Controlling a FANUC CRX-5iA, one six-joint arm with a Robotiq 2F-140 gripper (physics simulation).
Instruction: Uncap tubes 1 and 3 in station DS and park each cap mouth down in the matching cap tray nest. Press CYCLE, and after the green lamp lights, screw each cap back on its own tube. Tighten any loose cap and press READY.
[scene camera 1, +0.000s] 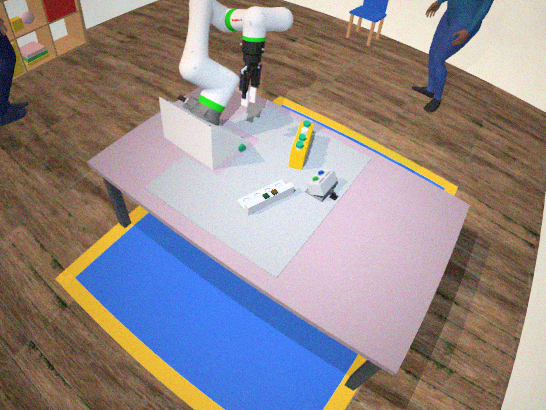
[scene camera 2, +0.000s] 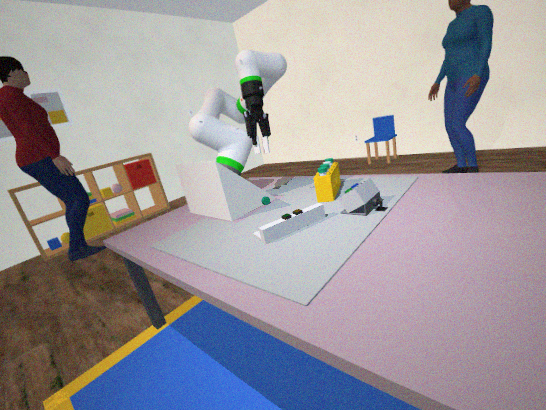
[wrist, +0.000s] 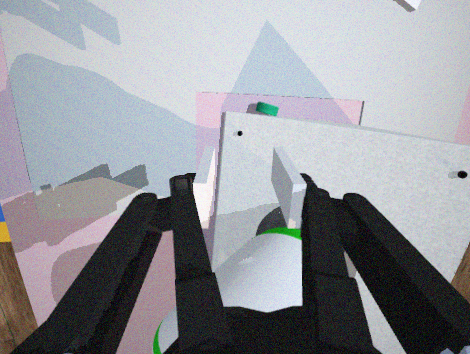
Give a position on a grey button box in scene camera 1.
322, 184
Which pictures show the gripper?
Scene camera 1, scene camera 2 and the wrist view: all of them.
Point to the gripper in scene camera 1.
248, 103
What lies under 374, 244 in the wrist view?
The gripper.
